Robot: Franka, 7 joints.
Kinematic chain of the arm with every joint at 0, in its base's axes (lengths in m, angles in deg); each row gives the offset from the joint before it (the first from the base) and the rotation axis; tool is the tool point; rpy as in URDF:
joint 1: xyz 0 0 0.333 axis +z
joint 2: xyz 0 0 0 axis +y
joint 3: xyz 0 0 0.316 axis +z
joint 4: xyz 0.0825 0 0 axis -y
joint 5: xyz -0.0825 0 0.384 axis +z
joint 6: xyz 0 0 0 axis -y
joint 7: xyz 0.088 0 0 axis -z
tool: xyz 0 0 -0.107 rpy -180 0 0
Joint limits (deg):
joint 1: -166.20..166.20
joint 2: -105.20..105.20
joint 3: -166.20..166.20
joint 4: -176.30..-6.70
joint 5: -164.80..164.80
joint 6: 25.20..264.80
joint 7: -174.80..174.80
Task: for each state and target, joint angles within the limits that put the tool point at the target. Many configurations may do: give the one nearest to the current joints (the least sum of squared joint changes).
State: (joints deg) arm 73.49 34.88 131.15 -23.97 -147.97 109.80 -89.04
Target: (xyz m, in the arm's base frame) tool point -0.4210 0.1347 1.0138
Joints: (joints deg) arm 83.63 26.85 122.47 -65.68 -142.98 112.80 -89.04
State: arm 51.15 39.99 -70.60 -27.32 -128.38 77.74 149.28
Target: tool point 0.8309 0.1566 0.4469
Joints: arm 27.09 76.15 -62.73 -32.07 -138.45 118.00 149.28
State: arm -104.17 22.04 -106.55 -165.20 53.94 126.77 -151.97
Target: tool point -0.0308 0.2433 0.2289
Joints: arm -123.69 39.01 -124.07 -176.30 49.42 126.86 -151.97
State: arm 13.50 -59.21 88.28 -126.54 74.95 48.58 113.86
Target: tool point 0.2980 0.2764 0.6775
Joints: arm -26.65 -36.36 34.56 -114.64 77.59 61.92 113.86
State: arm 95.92 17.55 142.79 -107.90 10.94 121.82 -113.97
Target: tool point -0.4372 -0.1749 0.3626
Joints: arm 78.07 9.51 122.87 -133.06 8.04 115.57 -113.97
